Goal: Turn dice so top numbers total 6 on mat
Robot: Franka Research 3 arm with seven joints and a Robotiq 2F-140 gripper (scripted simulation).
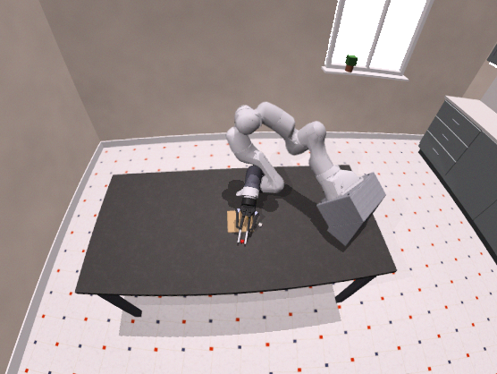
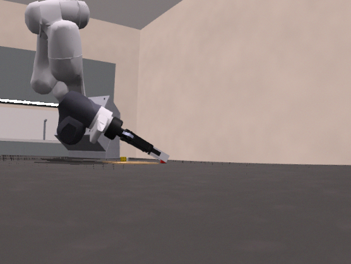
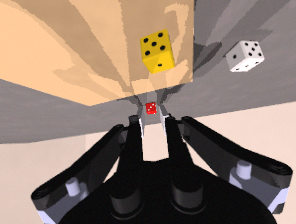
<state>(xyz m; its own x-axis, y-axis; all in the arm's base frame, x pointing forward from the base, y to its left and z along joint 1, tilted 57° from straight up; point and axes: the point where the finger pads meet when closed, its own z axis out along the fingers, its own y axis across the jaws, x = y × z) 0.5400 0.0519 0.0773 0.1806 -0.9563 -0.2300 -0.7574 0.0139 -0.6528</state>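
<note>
My gripper is now 2 cm above the red die, 1 cm to the right of it and 1 cm short of it. Round my hand: tan mat 11 cm to the right, 3 cm below, 3 cm behind; then yellow die 10 cm to the right, 7 cm behind, 2 cm below; then white die 12 cm behind, 5 cm to the right, 2 cm below.
</note>
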